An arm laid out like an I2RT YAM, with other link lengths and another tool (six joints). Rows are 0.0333 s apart.
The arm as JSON. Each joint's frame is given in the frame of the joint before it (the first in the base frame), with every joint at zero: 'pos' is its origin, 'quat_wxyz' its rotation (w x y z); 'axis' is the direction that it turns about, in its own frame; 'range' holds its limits. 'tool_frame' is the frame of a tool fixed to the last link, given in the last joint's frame.
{
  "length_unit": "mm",
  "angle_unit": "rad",
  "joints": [
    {
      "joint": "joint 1",
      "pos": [
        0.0,
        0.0,
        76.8
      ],
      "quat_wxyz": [
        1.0,
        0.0,
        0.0,
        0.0
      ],
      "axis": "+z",
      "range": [
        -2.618,
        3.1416
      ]
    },
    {
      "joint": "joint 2",
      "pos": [
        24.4,
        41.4,
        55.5
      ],
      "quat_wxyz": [
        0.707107,
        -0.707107,
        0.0,
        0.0
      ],
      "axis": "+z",
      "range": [
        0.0,
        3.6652
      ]
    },
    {
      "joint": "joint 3",
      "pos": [
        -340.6,
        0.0,
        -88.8
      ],
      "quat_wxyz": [
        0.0,
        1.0,
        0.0,
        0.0
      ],
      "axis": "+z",
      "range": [
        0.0,
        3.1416
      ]
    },
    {
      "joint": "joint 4",
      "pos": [
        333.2,
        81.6,
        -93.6
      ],
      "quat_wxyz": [
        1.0,
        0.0,
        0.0,
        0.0
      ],
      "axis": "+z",
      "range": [
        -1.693,
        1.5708
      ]
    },
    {
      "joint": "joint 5",
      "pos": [
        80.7,
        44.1,
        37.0
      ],
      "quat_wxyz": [
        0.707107,
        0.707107,
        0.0,
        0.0
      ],
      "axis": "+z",
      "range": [
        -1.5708,
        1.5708
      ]
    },
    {
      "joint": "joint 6",
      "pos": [
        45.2,
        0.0,
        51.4
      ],
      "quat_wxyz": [
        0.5,
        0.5,
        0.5,
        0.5
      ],
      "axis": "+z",
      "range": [
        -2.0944,
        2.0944
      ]
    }
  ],
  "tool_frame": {
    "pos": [
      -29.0,
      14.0,
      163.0
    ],
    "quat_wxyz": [
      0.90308,
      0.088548,
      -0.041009,
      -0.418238
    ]
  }
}
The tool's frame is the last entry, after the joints.
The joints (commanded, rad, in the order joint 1, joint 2, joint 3, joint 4, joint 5, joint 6), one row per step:
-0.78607, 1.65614, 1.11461, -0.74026, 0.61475, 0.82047
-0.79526, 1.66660, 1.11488, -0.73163, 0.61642, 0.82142
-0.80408, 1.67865, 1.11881, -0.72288, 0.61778, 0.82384
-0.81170, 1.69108, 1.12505, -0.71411, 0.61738, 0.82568
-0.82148, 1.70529, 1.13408, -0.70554, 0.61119, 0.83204
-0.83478, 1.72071, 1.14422, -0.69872, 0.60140, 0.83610
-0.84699, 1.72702, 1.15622, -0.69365, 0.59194, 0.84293
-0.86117, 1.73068, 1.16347, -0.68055, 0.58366, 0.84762
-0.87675, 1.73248, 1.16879, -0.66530, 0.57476, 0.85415
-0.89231, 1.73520, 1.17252, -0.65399, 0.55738, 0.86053
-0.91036, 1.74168, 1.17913, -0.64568, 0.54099, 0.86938
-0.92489, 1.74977, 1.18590, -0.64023, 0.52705, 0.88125
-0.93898, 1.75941, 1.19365, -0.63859, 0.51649, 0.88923
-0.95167, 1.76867, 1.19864, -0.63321, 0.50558, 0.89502
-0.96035, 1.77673, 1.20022, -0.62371, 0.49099, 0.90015
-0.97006, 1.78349, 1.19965, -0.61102, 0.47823, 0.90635
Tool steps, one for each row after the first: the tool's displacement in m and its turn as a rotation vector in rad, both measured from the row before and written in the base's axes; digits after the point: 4 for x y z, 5 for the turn. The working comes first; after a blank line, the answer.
Tool pose at each row, in the base's axes (x y z in m, rotation vector in rad; the steps are taken from these numbers as rounded here):
0.2651, -0.3877, 0.1141, 1.01430, -2.39088, 0.89888
0.2627, -0.3918, 0.1105, 1.00122, -2.39241, 0.89429
0.2614, -0.3967, 0.1076, 0.98606, -2.39504, 0.89316
0.2614, -0.4018, 0.1053, 0.97314, -2.39877, 0.89445
0.2619, -0.4075, 0.1029, 0.95413, -2.41084, 0.89696
0.2614, -0.4137, 0.0997, 0.93569, -2.42577, 0.89443
0.2616, -0.4202, 0.1014, 0.91103, -2.44187, 0.90545
0.2608, -0.4276, 0.1032, 0.88333, -2.45614, 0.92296
0.2594, -0.4354, 0.1054, 0.85071, -2.47161, 0.94350
0.2581, -0.4411, 0.1054, 0.82455, -2.49428, 0.95487
0.2556, -0.4478, 0.1048, 0.79282, -2.51708, 0.96154
0.2537, -0.4533, 0.1035, 0.76223, -2.53791, 0.96508
0.2510, -0.4585, 0.1016, 0.73735, -2.55349, 0.96195
0.2487, -0.4632, 0.0991, 0.71660, -2.56803, 0.96036
0.2489, -0.4664, 0.0958, 0.70270, -2.58518, 0.96204
0.2482, -0.4701, 0.0928, 0.68420, -2.60086, 0.96714

-0.0024, -0.0041, -0.0036, -0.00025, 0.00169, -0.01041
-0.0013, -0.0049, -0.0029, -0.00197, -0.00088, -0.01110
0.0000, -0.0051, -0.0023, -0.00207, -0.00311, -0.00894
0.0005, -0.0057, -0.0024, -0.00006, -0.01024, -0.01298
-0.0005, -0.0062, -0.0032, 0.00415, -0.01022, -0.01364
0.0002, -0.0065, 0.0017, -0.00375, -0.01771, -0.01480
-0.0008, -0.0074, 0.0018, -0.00858, -0.01952, -0.01533
-0.0014, -0.0078, 0.0022, -0.01047, -0.02221, -0.01784
-0.0013, -0.0057, 0.0000, -0.00067, -0.02403, -0.01469
-0.0025, -0.0067, -0.0006, 0.00093, -0.02222, -0.01937
-0.0019, -0.0055, -0.0013, 0.00205, -0.01942, -0.01910
-0.0027, -0.0052, -0.0019, 0.00437, -0.01213, -0.01676
-0.0023, -0.0047, -0.0025, 0.00382, -0.01203, -0.01349
0.0002, -0.0032, -0.0033, 0.00432, -0.01560, -0.00762
-0.0007, -0.0037, -0.0030, 0.00112, -0.01611, -0.01016

